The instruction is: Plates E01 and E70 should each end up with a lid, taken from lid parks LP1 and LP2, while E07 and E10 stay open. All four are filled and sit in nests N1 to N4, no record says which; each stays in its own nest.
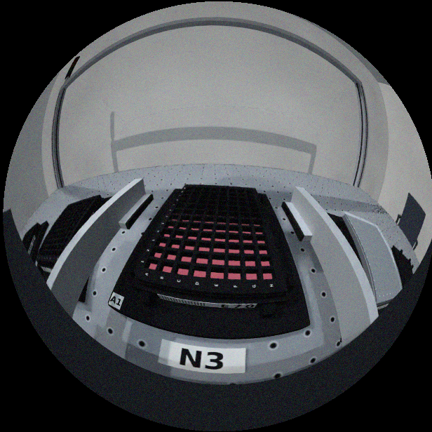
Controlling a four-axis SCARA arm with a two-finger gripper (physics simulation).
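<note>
A black plate [216,250] with rows of pink-filled wells sits in nest N3 [200,324], whose card reads N3. The plate's front label [239,305] is seen steeply and reads E70. No lid shows on it. My gripper [216,189] is open and empty, its two pale fingers to the left and right of the plate, apart from it. A plate with a clear lid [375,255] shows at the right, partly behind the right finger. Another dark plate [72,225] shows at the left, partly behind the left finger; its label is hidden. Lid parks LP1 and LP2 do not show.
The nests stand on a grey perforated deck [165,172]. A further dark object [34,240] shows at the far left edge. A dark chair [412,218] stands beyond the deck at the right. A pale wall rises behind.
</note>
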